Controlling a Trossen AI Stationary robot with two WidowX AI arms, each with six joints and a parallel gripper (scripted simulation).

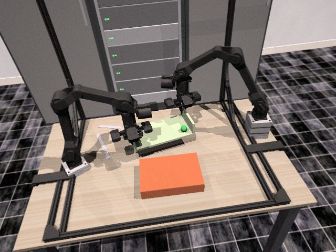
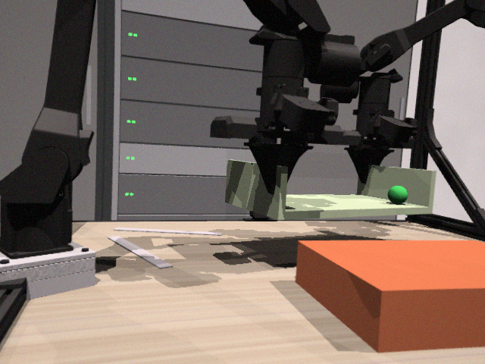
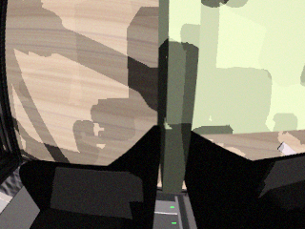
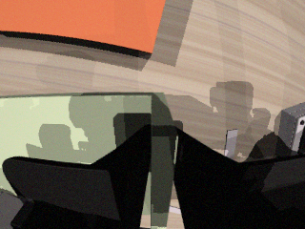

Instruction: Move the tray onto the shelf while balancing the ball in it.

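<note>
Now: the green ball 12 cm ahead of my left hand, 4 cm below it and 3 cm to the right of it. The rest, counted from my left hand: shelf 32 cm ahead, 15 cm to the right, 10 cm below; then pale green tray 14 cm to the right, 8 cm ahead, 5 cm below.
</note>
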